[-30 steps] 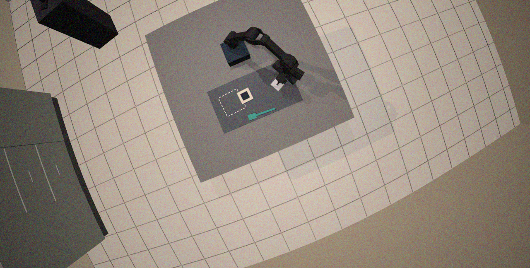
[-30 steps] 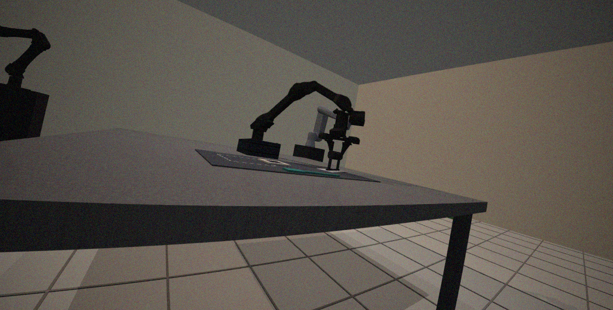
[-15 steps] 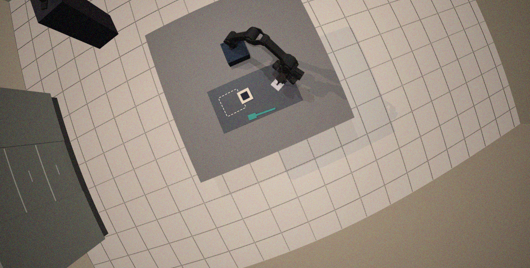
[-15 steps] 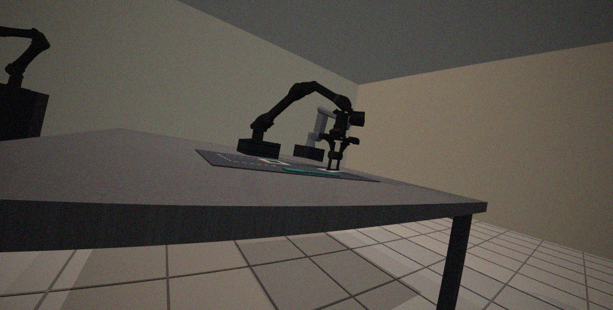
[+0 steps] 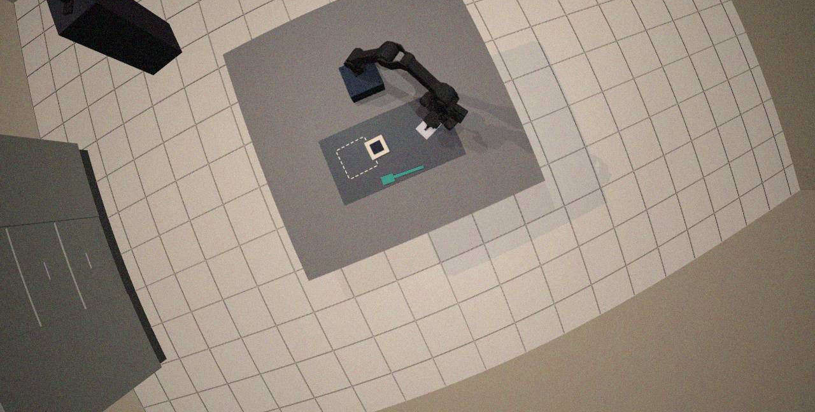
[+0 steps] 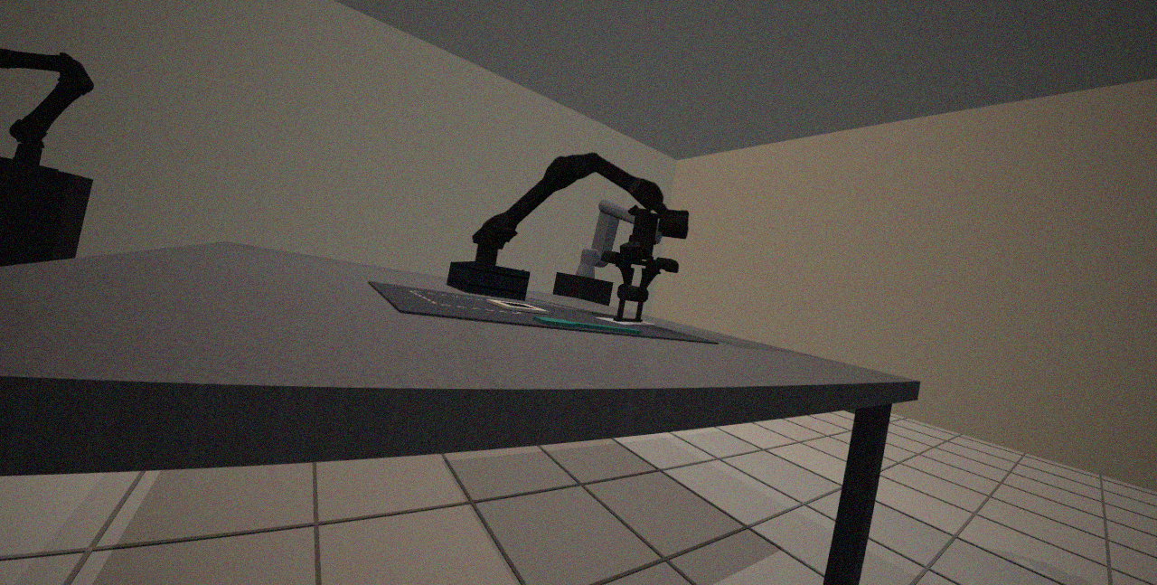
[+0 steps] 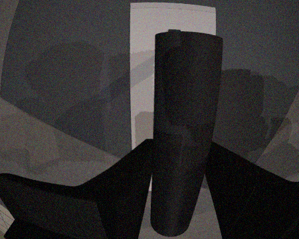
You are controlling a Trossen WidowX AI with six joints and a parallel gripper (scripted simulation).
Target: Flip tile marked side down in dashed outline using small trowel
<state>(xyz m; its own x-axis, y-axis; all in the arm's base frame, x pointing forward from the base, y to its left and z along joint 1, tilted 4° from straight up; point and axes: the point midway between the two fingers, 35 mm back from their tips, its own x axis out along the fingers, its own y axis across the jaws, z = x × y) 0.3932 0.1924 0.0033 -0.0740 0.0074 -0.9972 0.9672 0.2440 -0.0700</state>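
Now: the dark mat 25 cm to the right of my gripper tip and 8 cm below it. Also, from my gripper tip: teal trowel: 14 cm ahead, 30 cm to the right, 6 cm below; tile: 3 cm behind, 31 cm to the right, 6 cm below; dark-handled trowel: 1 cm ahead, 2 cm to the right, 3 cm below.
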